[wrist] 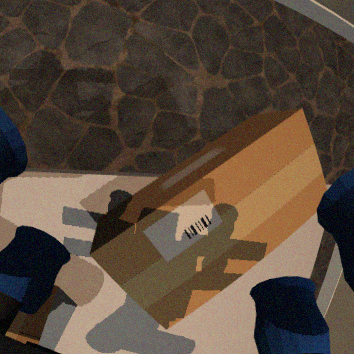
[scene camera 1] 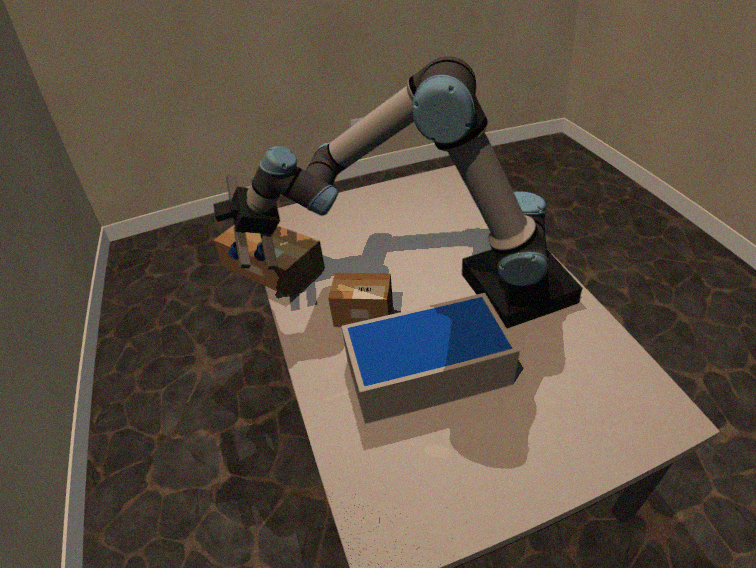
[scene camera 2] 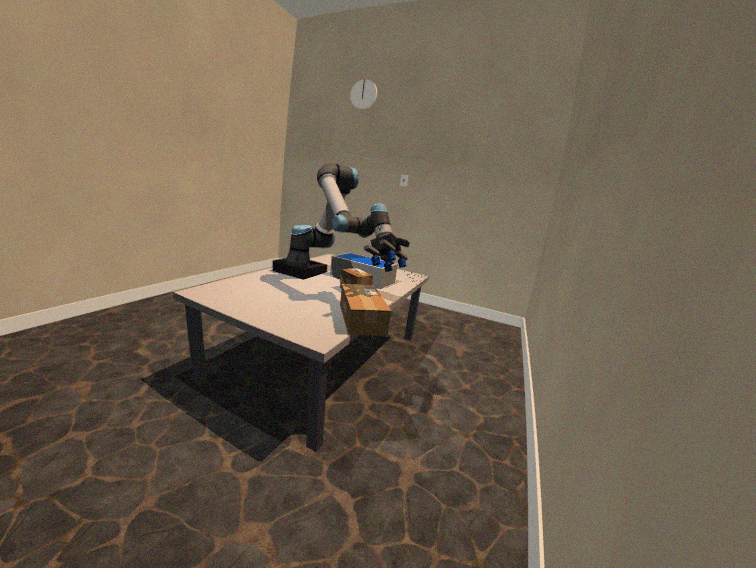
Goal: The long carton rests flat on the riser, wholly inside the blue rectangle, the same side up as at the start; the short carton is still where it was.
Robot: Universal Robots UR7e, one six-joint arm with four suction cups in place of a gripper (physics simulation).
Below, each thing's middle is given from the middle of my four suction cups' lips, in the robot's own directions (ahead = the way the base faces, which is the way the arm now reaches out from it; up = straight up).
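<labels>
My suction cup: 180 mm above the long carton (scene camera 1: 299,257), 130 mm to the left of it, 30 mm past it. From my suction cup, riser (scene camera 1: 404,362): 390 mm to the left, 390 mm behind, 180 mm below; short carton (scene camera 1: 354,297): 150 mm to the left, 270 mm behind, 180 mm below. Nearest to my suction cup of the things named here, going by their middles: the long carton.
</labels>
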